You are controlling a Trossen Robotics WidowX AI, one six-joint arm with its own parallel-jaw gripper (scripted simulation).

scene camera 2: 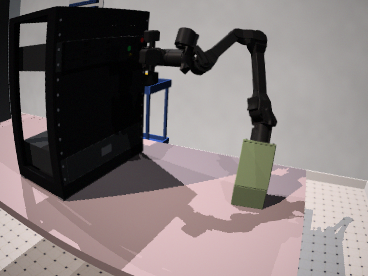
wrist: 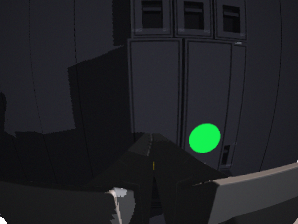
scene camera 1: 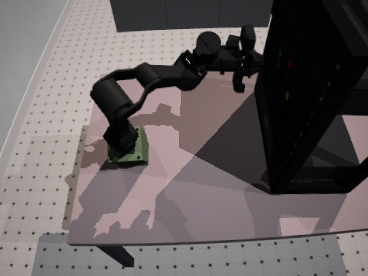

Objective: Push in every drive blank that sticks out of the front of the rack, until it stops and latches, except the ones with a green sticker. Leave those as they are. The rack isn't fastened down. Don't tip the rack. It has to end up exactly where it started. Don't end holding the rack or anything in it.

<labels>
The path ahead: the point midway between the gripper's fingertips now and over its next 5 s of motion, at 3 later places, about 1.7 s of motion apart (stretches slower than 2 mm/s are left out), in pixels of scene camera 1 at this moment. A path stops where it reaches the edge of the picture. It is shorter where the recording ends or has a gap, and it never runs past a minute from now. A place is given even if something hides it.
My gripper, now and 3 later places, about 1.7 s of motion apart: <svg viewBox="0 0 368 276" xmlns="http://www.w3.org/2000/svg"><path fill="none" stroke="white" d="M274 62L282 62L287 62L290 62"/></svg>
</labels>
